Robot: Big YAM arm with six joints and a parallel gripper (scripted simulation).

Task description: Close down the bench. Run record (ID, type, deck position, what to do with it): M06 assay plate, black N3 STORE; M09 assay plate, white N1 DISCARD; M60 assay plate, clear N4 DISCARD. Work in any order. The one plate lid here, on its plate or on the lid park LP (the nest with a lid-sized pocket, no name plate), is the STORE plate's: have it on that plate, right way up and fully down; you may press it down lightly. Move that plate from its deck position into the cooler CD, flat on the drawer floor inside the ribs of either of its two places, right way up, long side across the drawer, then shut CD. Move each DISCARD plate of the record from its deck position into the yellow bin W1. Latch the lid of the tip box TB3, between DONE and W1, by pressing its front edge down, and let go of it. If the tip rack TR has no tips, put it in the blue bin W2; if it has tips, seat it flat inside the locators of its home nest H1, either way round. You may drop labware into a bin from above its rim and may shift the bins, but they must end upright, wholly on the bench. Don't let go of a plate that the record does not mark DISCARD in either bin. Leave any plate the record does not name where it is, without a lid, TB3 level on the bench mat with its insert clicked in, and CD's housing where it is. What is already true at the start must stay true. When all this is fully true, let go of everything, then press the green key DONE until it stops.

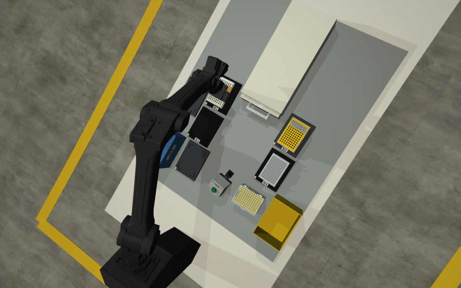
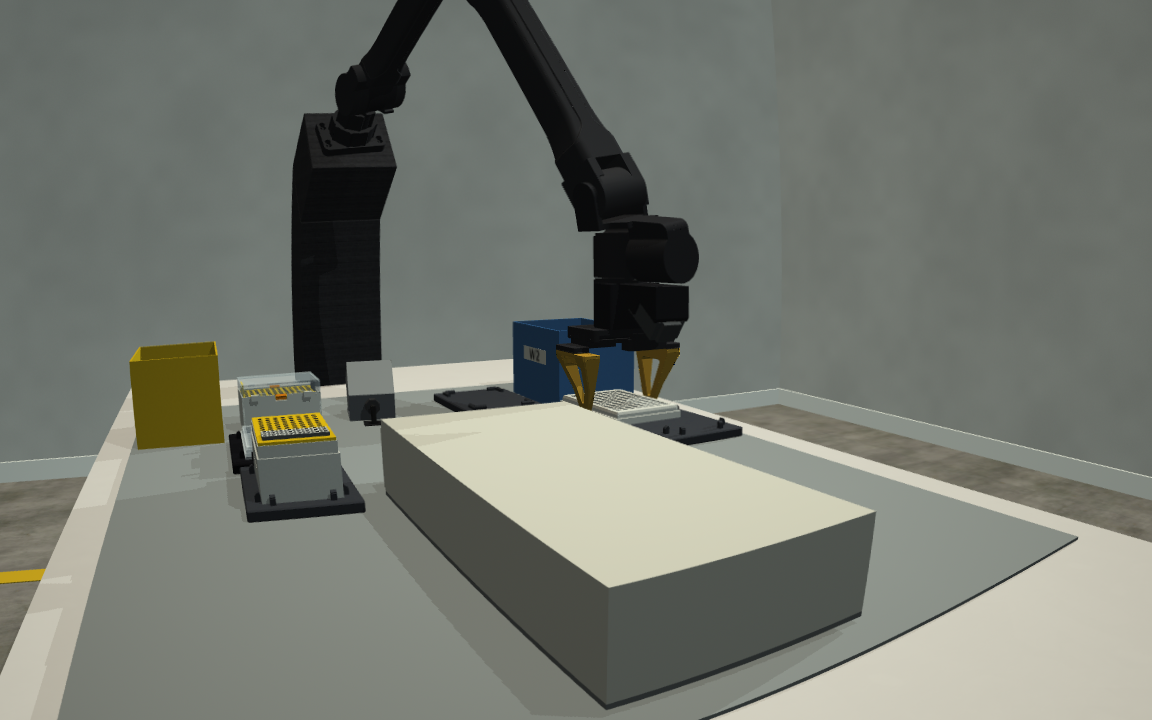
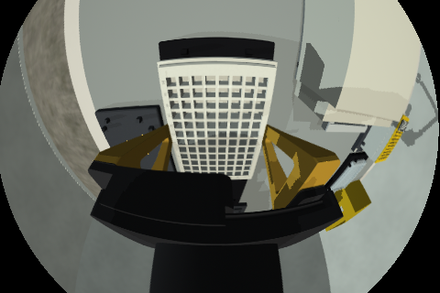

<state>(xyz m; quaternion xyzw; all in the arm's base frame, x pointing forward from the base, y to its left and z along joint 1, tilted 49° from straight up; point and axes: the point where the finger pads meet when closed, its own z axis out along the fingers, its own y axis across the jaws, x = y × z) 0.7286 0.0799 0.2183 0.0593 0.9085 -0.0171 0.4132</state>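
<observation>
Now: hand 6 cm above the nest N1. From my hand the other things lie so: nest N3: 18 cm behind, 4 cm to the left, 6 cm below; home nest H1: 5 cm behind, 15 cm to the left, 6 cm below; white plate: right at my hand.
</observation>
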